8 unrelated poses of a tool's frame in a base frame.
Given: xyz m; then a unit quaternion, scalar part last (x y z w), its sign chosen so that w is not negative.
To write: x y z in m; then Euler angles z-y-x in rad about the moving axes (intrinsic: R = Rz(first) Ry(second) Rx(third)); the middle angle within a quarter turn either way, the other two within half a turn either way. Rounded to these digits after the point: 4 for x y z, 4 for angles.
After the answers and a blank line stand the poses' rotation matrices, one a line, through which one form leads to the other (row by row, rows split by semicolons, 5 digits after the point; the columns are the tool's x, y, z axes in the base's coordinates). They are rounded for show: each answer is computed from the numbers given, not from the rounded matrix.
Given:
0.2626 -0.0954 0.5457 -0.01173 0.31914 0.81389 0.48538
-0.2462 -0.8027 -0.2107 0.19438 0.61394 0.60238 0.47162
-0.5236 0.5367 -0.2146 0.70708 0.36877 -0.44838 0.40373
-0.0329 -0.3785 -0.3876 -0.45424 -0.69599 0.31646 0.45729
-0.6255 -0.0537 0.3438 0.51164 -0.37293 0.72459 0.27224
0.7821 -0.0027 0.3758 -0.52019 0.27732 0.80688 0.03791
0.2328 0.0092 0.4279 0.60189 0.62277 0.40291 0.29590
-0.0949 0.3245 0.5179 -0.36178 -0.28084 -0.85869 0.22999
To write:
0.2626 -0.0954 0.5457 2.1648 0.3351 0.5681
-0.2462 -0.8027 -0.2107 2.1071 0.3521 1.3880
-0.5236 0.5367 -0.2146 0.4550 1.1995 2.4180
-0.0329 -0.3785 -0.3876 1.7522 -0.3565 -1.9900
-0.6255 -0.0537 0.3438 3.1023 -1.2361 -0.9227
0.7821 -0.0027 0.3758 -2.6790 1.0362 0.9290
0.2328 0.0092 0.4279 1.6720 -0.1167 2.0986
-0.0949 0.3245 0.5179 -2.8472 -0.8488 0.4984

-0.52854 -0.79758 0.29071; 0.78261 -0.32511 0.53088; -0.32890 0.50810 0.79602
-0.47958 -0.32952 0.81328; 0.80687 0.19870 0.55631; -0.34491 0.92300 0.17058
0.32593 0.88355 -0.33632; 0.15945 -0.40202 -0.90164; -0.93185 0.24024 -0.27191
-0.16910 0.34287 -0.92404; 0.92172 0.38704 -0.02507; 0.34904 -0.85595 -0.38148
-0.32822 -0.77614 0.53841; 0.01291 -0.57362 -0.81902; 0.94451 -0.26187 0.19829
-0.45593 -0.34970 -0.81844; -0.22734 -0.84331 0.48697; -0.86049 0.40809 0.30499
-0.10035 0.51123 0.85356; 0.98811 -0.04921 0.14564; 0.11646 0.85803 -0.50022
-0.63244 0.59818 0.49213; -0.19178 -0.73647 0.64872; 0.75049 0.31590 0.58049

